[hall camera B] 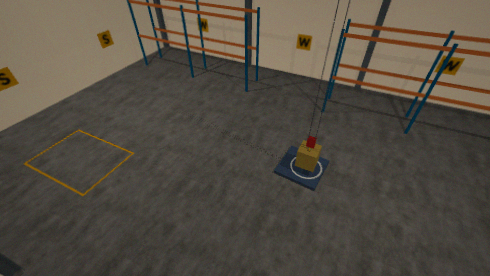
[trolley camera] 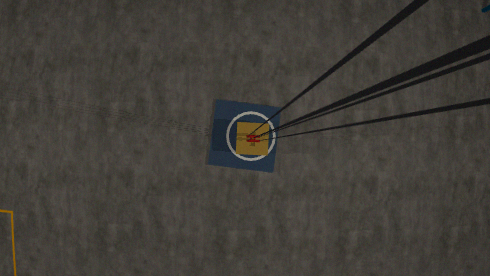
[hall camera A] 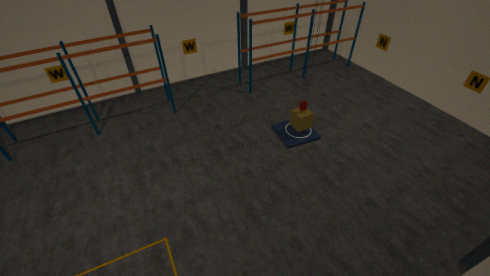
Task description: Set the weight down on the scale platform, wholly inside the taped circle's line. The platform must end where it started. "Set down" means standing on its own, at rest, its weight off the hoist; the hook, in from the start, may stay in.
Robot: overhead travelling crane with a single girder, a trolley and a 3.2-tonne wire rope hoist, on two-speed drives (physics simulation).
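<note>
The yellow block-shaped weight [hall camera A: 301, 120] [hall camera B: 308, 158] [trolley camera: 244, 148] hangs upright, a little above the blue scale platform [hall camera A: 292, 142] [hall camera B: 283, 170] [trolley camera: 220, 158]; its shadow lies apart from it, on the platform's left part in the trolley view. The white taped circle [hall camera A: 299, 137] [hall camera B: 306, 178] [trolley camera: 228, 136] shows around it. In the trolley view the weight appears right of the circle's middle, its lower right corner over the line. My red hook block [hall camera A: 303, 105] [hall camera B: 311, 142] [trolley camera: 253, 138] is over the weight's top and holds it; the hook itself is too small to see.
Blue and orange racks stand along the W wall, one on the left [hall camera A: 166, 74] [hall camera B: 246, 70] and one on the right [hall camera A: 250, 75] [hall camera B: 431, 89]. A yellow outlined square [hall camera A: 120, 257] [hall camera B: 106, 142] [trolley camera: 13, 240] is marked on the floor away from the platform.
</note>
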